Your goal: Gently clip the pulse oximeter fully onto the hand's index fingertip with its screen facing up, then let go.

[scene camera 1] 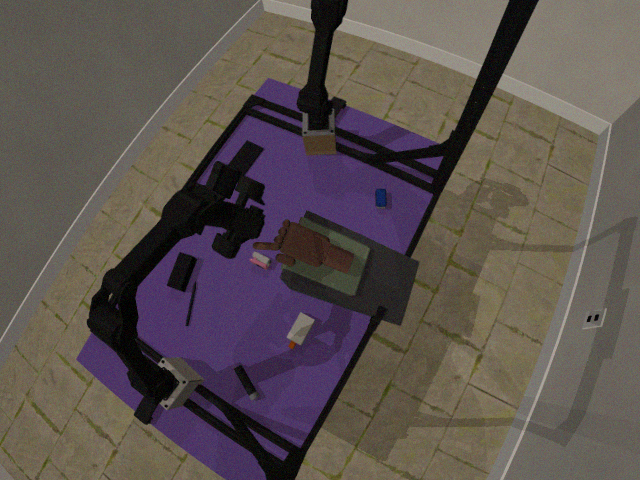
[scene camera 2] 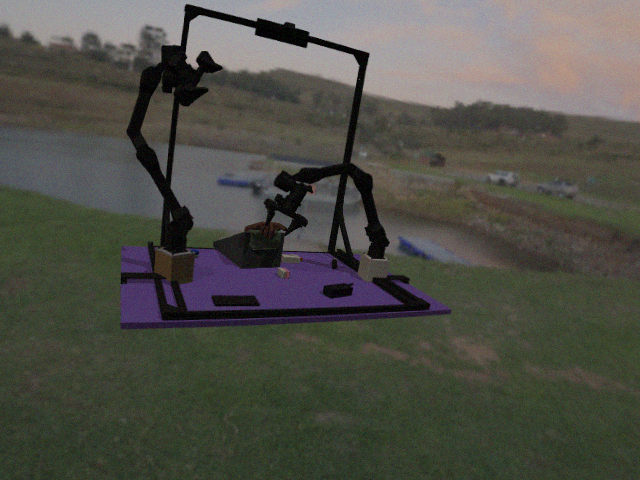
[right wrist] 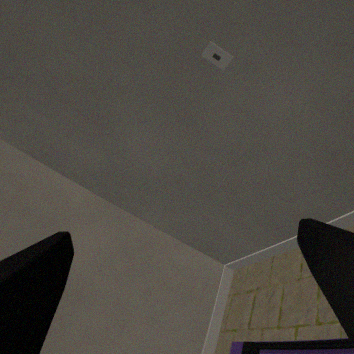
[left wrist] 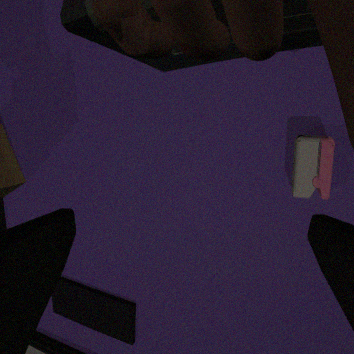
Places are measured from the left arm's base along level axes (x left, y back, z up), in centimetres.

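Where they show: left gripper, fingertip midpoint: (scene camera 2: 275, 231) (left wrist: 194, 223); right gripper, fingertip midpoint: (scene camera 2: 215, 78) (right wrist: 186, 236); left arm's base, link origin: (scene camera 1: 164, 383) (scene camera 2: 375, 256); right arm's base, link origin: (scene camera 1: 318, 121) (scene camera 2: 175, 250).
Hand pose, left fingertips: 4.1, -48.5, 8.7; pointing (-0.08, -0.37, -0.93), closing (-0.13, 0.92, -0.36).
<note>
Things, the pixels of their top centre, and the offset from my left fingertips, as dx, dy, dz.
- pulse oximeter, top centre: (left wrist: 314, 168) (scene camera 1: 259, 259) (scene camera 2: 284, 269) -1.0, +6.1, -16.0
- white box with an orange end, top centre: (scene camera 1: 298, 331) (scene camera 2: 292, 255) -22.8, +15.7, -16.4
- black cylinder, top centre: (scene camera 1: 245, 383) -19.5, +35.9, -16.5
- black box, top centre: (scene camera 1: 179, 270) (scene camera 2: 338, 286) +17.1, +23.6, -15.7
- thin black stick, top centre: (scene camera 1: 190, 302) +8.7, +29.0, -18.3
- flat black slab, top centre: (left wrist: 88, 309) (scene camera 2: 235, 299) (scene camera 1: 242, 160) +27.2, -17.1, -18.4
- blue object, top centre: (scene camera 1: 381, 196) -18.9, -30.6, -16.0
The pulse oximeter (scene camera 1: 261, 258) (scene camera 2: 282, 272) (left wrist: 306, 167), white with a pink side, lies on its side on the purple mat; its screen cannot be made out. The brown hand (scene camera 1: 305, 242) (scene camera 2: 258, 226) rests palm up on a green pad, and its extended index finger (scene camera 1: 265, 245) points left in scene camera 1, just above the oximeter in the picture. My left gripper (scene camera 1: 245, 227) (scene camera 2: 278, 227) (left wrist: 194, 223) is open and empty, raised over the mat near the fingertips. In its wrist view the oximeter is ahead of the right finger. My right gripper (scene camera 2: 214, 79) (right wrist: 186, 236) is open and empty, high up.
A dark wedge (scene camera 1: 395, 273) (scene camera 2: 237, 252) supports the hand. A white box with an orange end (scene camera 1: 300, 328), a black cylinder (scene camera 1: 245, 381), a black box (scene camera 1: 180, 271), a thin black stick (scene camera 1: 191, 304), a flat black slab (scene camera 1: 249, 155) and a blue object (scene camera 1: 381, 197) lie around.
</note>
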